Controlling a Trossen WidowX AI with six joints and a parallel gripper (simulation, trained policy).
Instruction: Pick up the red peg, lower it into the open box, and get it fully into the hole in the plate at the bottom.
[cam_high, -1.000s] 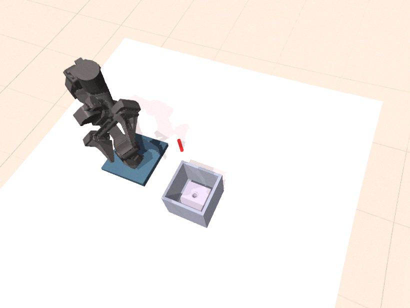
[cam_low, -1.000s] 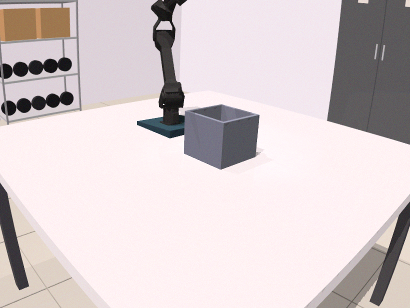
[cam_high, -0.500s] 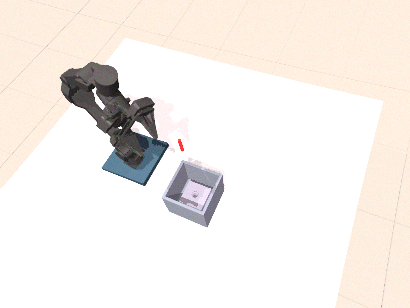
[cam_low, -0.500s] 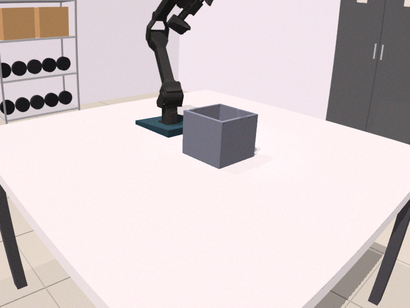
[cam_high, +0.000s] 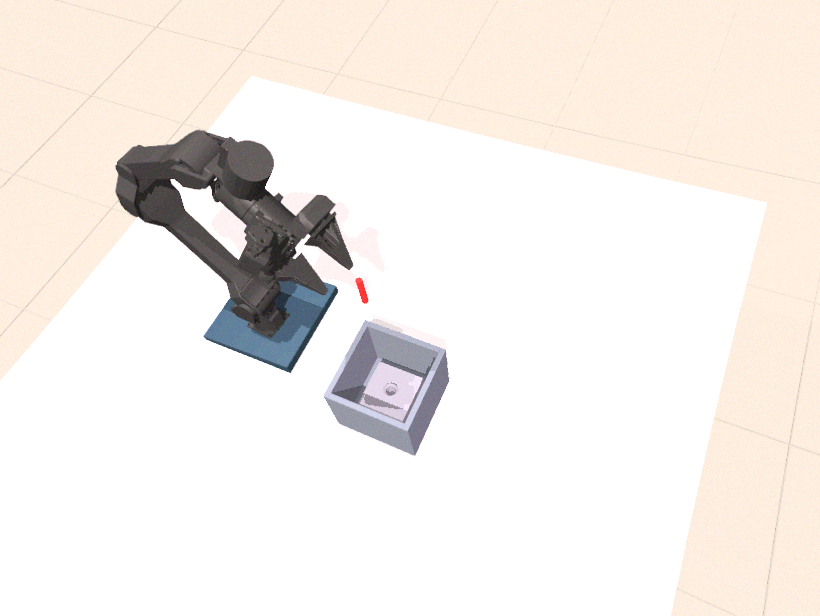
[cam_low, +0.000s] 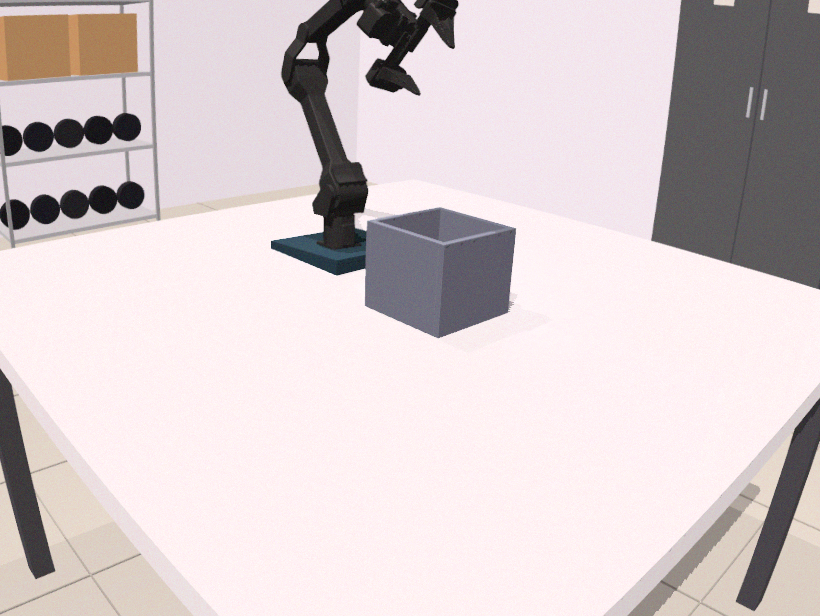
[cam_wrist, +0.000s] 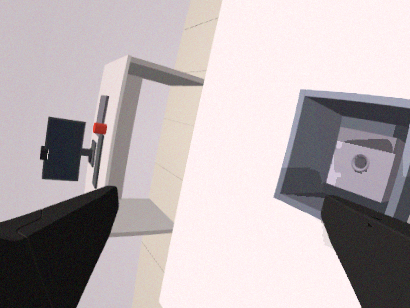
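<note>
Right now the red peg is 12 cm behind my gripper tip, 14 cm to the left of it and 32 cm below it. From my gripper tip the other things lie so: plate 6 cm ahead, 2 cm to the right, 32 cm below.
</note>
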